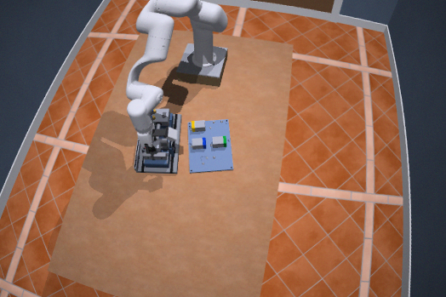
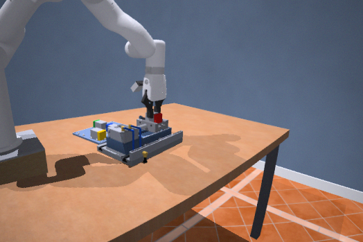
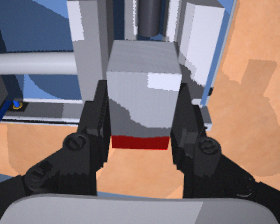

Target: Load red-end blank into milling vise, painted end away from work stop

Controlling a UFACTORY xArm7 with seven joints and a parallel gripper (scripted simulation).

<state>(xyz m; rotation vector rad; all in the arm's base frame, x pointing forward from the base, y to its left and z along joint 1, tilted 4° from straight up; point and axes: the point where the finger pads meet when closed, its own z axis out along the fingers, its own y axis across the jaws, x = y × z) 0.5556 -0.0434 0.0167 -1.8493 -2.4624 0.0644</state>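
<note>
My hand is 2 cm above the red-ended blank. The rest, counted from my hand: hosed block (16 cm behind, 5 cm below, 4 cm to the right); work stop rod (5 cm to the left, 4 cm below, 1 cm behind); grey end block (5 cm below, 3 cm behind).
</note>
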